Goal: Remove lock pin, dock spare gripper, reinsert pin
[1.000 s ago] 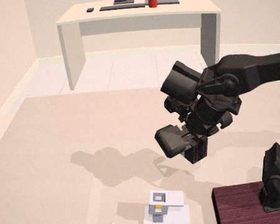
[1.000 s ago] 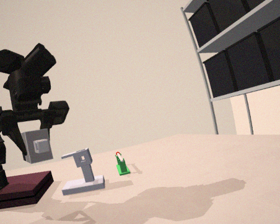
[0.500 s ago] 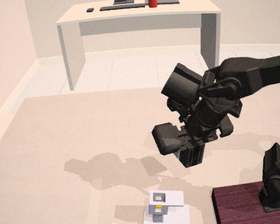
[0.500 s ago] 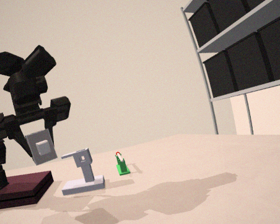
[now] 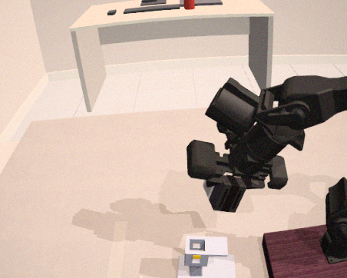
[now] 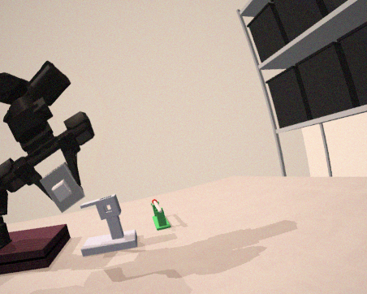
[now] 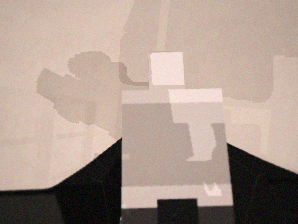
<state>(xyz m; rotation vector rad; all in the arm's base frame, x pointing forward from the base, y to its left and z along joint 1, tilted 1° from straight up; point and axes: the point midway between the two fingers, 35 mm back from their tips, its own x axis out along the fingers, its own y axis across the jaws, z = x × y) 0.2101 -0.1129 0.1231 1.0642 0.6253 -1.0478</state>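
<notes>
Now: gripper tip 4 cm short of the grey mount, 12 cm to the right of it and 8 cm above it. From my gripper tip the other things lie so: spare gripper (1 cm above); green bracket (16 cm ahead, 22 cm to the left, 10 cm below).
</notes>
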